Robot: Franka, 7 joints.
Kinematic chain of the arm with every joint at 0, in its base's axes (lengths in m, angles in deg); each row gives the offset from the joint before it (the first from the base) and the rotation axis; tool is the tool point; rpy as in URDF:
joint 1: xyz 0 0 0.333 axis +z
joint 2: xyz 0 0 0 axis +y
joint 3: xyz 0 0 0.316 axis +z
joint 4: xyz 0.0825 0 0 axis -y
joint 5: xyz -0.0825 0 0.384 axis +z
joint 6: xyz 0 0 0 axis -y
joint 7: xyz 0.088 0 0 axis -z
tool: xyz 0 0 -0.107 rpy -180 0 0
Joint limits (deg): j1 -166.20..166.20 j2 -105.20..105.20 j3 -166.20..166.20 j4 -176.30..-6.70 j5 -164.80..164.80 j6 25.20..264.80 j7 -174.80..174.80
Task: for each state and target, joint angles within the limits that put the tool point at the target. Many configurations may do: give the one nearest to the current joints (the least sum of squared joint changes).
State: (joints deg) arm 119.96 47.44 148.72 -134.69 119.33 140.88 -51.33
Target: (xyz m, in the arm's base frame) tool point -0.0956 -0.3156 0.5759
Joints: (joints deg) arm 112.51 61.78 149.30 -152.20 119.79 144.86 -51.33
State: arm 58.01 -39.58 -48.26 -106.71 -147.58 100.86 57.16
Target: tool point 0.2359 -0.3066 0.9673
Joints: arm 49.33 -49.43 -36.78 -90.82 -150.62 98.51 57.16
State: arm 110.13 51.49 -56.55 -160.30 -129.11 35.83 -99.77
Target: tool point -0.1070 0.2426 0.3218
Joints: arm 153.99 3.41 -15.04 -176.30 -115.88 25.20 -99.77
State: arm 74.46 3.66 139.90 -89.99 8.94 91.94 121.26
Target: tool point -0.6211 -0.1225 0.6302
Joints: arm 55.48 -14.00 128.67 -81.27 7.88 106.84 121.26
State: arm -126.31 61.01 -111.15 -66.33 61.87 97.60 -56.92
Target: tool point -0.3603 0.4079 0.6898
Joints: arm -149.19 47.78 -118.53 -93.48 56.33 94.77 -56.92
